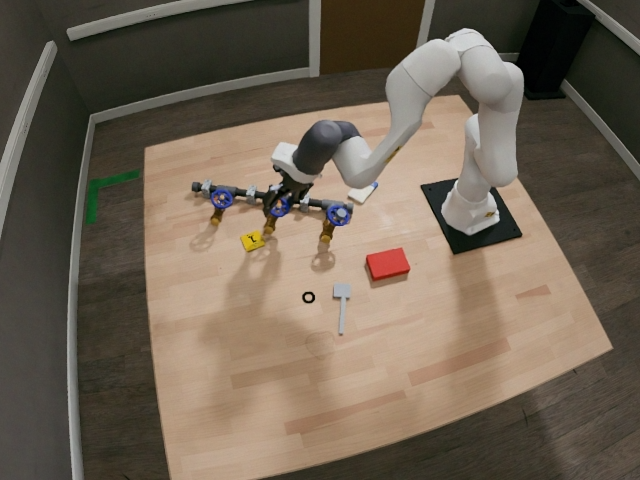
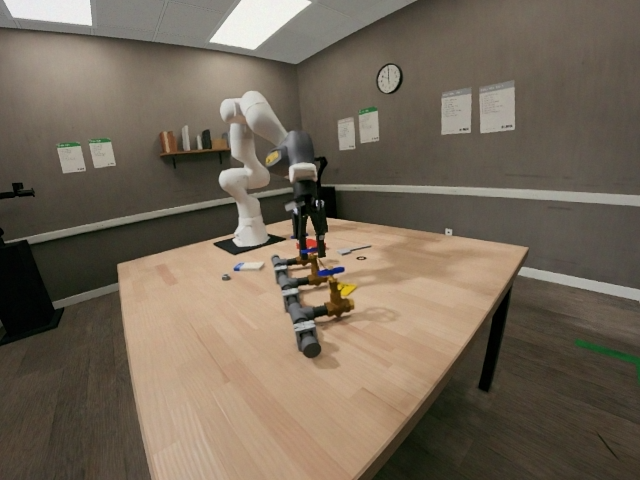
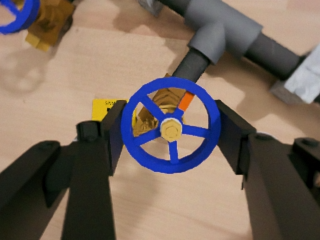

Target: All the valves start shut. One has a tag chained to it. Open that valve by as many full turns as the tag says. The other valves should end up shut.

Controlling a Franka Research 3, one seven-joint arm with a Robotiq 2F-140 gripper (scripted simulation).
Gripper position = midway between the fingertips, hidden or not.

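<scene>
My gripper (image 2: 313, 258). Gripper also (image 1: 275, 211). Gripper again (image 3: 168, 115). Red block (image 1: 390, 263). Red block out of frame in image 3.
</scene>
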